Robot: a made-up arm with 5 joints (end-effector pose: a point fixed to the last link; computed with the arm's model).
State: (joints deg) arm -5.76 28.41 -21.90 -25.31 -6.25
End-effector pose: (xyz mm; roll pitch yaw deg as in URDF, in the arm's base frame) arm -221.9 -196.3 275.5 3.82 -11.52 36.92
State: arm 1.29 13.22 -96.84 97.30 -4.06
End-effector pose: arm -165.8 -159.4 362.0 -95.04 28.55 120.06
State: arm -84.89 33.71 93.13 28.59 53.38
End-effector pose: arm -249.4 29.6 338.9 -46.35 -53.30 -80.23
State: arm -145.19 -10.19 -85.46 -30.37 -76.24
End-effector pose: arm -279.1 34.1 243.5 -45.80 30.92 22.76
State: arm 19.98 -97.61 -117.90 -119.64 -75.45
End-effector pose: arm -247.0 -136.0 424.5 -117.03 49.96 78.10
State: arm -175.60 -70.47 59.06 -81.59 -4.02
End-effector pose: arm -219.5 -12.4 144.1 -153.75 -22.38 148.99
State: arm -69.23 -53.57 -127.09 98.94 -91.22
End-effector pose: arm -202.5 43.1 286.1 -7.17 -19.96 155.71
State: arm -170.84 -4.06 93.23 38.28 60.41
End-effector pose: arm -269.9 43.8 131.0 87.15 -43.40 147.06
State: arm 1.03 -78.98 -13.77 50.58 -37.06
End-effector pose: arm -341.7 -97.5 318.1 7.10 14.63 -13.68
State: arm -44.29 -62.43 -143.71 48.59 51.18
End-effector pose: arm -231.8 -39.1 353.6 -62.32 44.95 66.15
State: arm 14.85 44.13 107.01 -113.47 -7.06
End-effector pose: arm -143.8 -175.6 337.0 138.27 26.78 -94.30
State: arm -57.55 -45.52 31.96 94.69 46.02
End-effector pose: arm -291.7 44.4 376.4 -128.32 -23.90 -104.17
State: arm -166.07 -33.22 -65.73 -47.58 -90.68
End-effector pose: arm -276.8 -9.7 161.1 -69.77 -9.42 52.78
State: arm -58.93 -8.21 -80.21 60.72 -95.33
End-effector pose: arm -187.6 -50.3 325.5 4.28 -16.77 123.58
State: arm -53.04 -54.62 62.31 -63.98 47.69
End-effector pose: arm -255.2 30.9 303.1 36.94 9.31 -94.22
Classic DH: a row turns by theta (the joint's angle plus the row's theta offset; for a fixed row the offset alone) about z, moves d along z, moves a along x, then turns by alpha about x. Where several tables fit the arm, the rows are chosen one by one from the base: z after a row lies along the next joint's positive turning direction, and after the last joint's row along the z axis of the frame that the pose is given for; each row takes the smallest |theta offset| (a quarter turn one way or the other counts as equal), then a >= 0, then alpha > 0; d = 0 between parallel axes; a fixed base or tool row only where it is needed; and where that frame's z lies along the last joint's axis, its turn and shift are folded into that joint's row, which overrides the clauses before.
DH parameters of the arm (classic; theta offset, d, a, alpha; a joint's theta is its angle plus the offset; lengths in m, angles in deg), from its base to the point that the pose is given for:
base (fixed): -90 0.2259 0.0445 -90
joint 1: 38.19 -0.1364 -0.0272 115.95
joint 2: 60.91 0.2389 0.0016 134.97
joint 3: 55.88 0.092 0.0039 -105.69
joint 4: -83.74 -0.0078 0.0295 67.4
joint 5: 73.14 -0.0047 0.042 -89.6
tool (fixed): 160.68 -0.0252 0 0

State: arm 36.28 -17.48 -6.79 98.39 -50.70
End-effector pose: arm -244.6 -248.8 197.3 -29.07 -22.00 54.12
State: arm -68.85 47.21 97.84 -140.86 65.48
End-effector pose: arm -185.9 24.3 348.5 23.34 -41.24 43.32
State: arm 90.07 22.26 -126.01 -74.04 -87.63
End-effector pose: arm -276.3 -103.4 77.6 179.64 -42.74 -6.68
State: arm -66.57 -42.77 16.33 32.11 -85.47
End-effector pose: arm -303.5 -47.0 322.0 -83.20 -37.14 41.14
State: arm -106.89 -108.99 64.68 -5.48 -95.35
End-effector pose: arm -285.7 59.6 161.7 128.32 -29.60 94.00
